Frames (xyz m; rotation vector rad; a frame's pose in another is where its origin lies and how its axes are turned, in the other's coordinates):
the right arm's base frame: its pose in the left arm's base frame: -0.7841 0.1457 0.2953 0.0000 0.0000 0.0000
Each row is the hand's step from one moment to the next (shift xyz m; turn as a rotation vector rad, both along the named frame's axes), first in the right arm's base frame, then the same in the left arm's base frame.
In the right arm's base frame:
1: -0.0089 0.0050 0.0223 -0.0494 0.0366 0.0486
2: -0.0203 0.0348 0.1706 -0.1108 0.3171 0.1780
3: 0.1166 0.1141 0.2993 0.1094 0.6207 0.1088
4: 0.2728 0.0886 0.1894 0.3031 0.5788 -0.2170
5: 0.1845 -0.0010 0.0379 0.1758 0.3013 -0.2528
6: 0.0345 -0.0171 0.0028 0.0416 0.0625 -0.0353
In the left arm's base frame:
1: -0.0089 0.0050 0.0223 -0.0494 0.0366 0.0486
2: -0.0203 0.0348 0.1706 -0.1108 0.3171 0.1780
3: 0.1166 0.1141 0.2993 0.1094 0.6207 0.1088
4: 0.2728 0.0886 0.1894 0.3031 0.5788 -0.2170
5: 0.1845 -0.0010 0.0379 0.1758 0.3013 -0.2528
6: 0.0345 -0.0171 0.0028 0.0416 0.0625 -0.0353

